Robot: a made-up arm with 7 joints. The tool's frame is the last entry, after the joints.
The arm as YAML. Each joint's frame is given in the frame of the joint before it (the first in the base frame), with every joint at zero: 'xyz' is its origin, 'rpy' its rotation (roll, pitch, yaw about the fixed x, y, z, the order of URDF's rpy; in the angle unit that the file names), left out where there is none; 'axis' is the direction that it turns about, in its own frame. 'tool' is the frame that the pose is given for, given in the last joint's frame.
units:
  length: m
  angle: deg
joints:
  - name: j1
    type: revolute
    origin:
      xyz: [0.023, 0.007, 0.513]
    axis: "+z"
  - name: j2
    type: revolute
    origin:
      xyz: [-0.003, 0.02, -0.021]
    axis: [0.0, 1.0, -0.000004]
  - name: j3
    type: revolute
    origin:
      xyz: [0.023, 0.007, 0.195]
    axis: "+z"
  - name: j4
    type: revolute
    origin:
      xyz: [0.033, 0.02, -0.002]
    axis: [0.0, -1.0, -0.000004]
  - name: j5
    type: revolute
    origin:
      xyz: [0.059, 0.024, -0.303]
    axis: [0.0, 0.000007, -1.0]
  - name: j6
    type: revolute
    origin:
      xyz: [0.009, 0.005, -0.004]
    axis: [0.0, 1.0, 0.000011]
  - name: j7
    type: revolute
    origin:
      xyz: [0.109, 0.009, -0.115]
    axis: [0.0, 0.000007, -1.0]
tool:
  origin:
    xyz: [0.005, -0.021, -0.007]
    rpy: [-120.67, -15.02, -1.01]
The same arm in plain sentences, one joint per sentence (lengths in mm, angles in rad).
The arm has seven revolute joints in a row. What follows holds with every joint at zero, and every direction is one of the base frame's. Joint 1 lies 23 mm along +x and 7 mm along +y and 513 mm along +z from the base frame's origin and rotates about +z. Joint 2 lies 3 mm along -x and 20 mm along +y and 21 mm along -z from joint 1 and rotates about +y. Joint 3 lies 23 mm along +x and 7 mm along +y and 195 mm along +z from joint 2 and rotates about +z. Joint 4 lies 33 mm along +x and 20 mm along +y and 2 mm along -z from joint 3 and rotates about -y. Joint 5 lies 59 mm along +x and 24 mm along +y and 303 mm along -z from joint 4 and rotates about -z. Joint 6 lies 9 mm along +x and 5 mm along +y and 4 mm along -z from joint 5 and rotates about +y. Joint 7 lies 109 mm along +x and 9 mm along +y and 115 mm along -z from joint 6 and rotates about -z. The tool frame, which is the frame that the pose is given for, lies 5 mm along +x and 21 mm along -y and 7 mm along -z from joint 7; its axes are the base frame's turned by roll -2.1061, pitch -0.2621 and yaw -0.0176 rad (as in URDF: about the fixed x, then y, then z).
